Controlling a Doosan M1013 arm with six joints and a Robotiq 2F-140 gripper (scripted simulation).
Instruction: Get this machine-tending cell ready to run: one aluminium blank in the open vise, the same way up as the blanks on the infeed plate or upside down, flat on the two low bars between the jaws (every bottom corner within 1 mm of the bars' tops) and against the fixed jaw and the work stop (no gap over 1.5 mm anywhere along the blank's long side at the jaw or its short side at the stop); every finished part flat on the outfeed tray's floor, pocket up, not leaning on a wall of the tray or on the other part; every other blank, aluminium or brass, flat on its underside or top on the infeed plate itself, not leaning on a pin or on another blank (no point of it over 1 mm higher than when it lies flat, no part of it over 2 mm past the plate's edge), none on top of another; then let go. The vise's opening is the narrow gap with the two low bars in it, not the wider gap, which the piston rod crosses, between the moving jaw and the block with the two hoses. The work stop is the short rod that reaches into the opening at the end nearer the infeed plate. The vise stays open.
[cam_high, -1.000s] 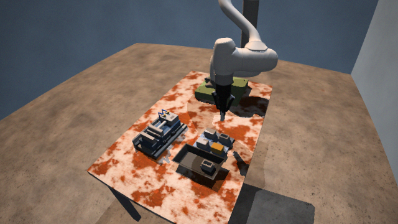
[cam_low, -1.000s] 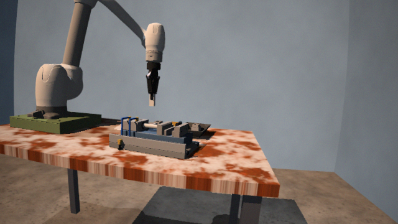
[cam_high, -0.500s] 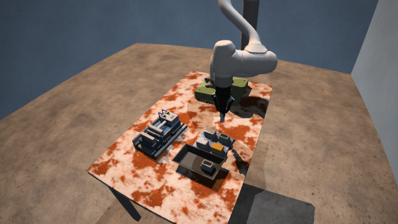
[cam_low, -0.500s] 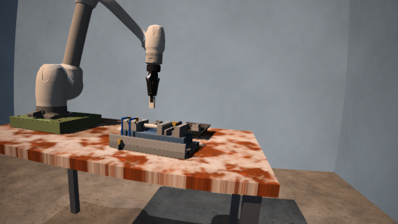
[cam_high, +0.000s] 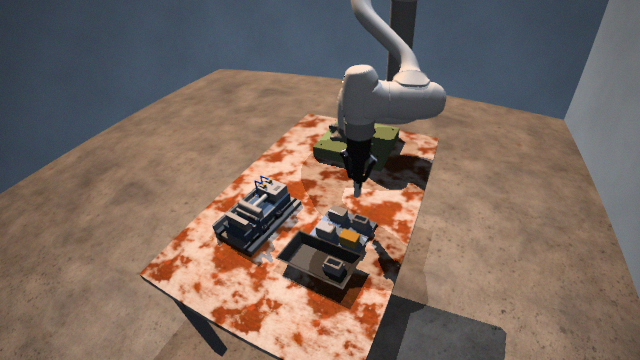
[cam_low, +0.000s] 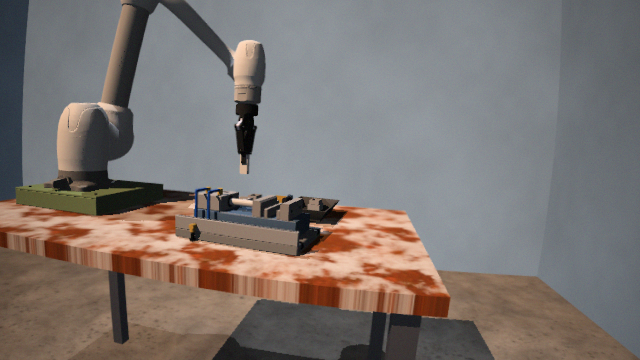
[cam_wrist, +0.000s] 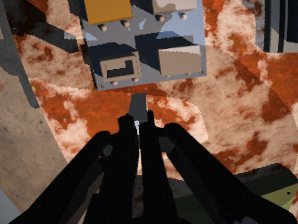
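The piston rod is 330 mm to the right of my hand, 140 mm ahead of it and 70 mm below it. From my hand the other things lie so: brass blank: 120 mm below, 120 mm ahead, 20 mm to the left; infeed plate: 140 mm below, 80 mm ahead, 20 mm to the right; aluminium blank: 120 mm below, 120 mm ahead, 70 mm to the right.
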